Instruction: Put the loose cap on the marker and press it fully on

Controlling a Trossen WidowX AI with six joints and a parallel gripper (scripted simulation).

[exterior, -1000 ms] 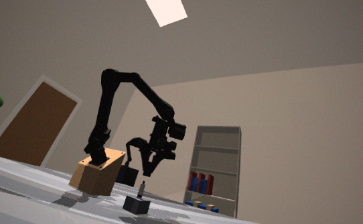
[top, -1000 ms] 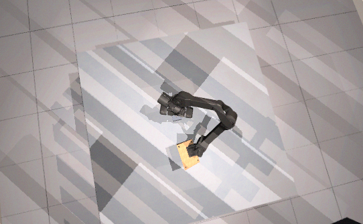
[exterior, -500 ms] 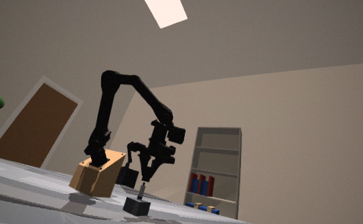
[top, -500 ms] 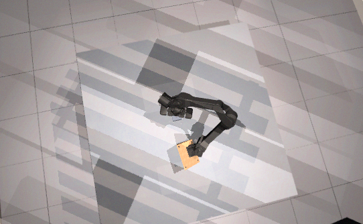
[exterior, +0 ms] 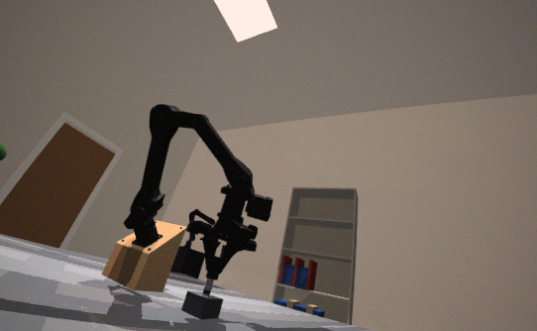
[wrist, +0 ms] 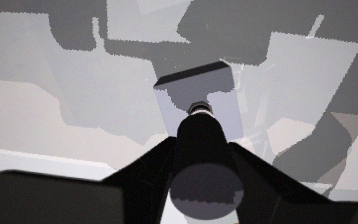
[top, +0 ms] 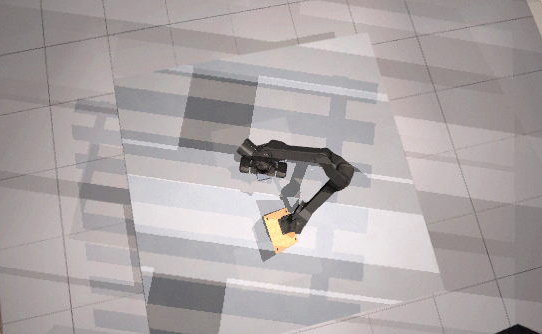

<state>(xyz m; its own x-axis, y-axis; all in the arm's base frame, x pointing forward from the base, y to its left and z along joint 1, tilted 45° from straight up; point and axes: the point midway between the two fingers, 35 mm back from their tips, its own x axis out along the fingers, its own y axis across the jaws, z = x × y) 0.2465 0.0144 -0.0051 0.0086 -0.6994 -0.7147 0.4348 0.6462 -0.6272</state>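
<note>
My gripper tip is 7 cm above the holder block. The rest, counted from my gripper tip: marker cap: 1 cm above.
</note>
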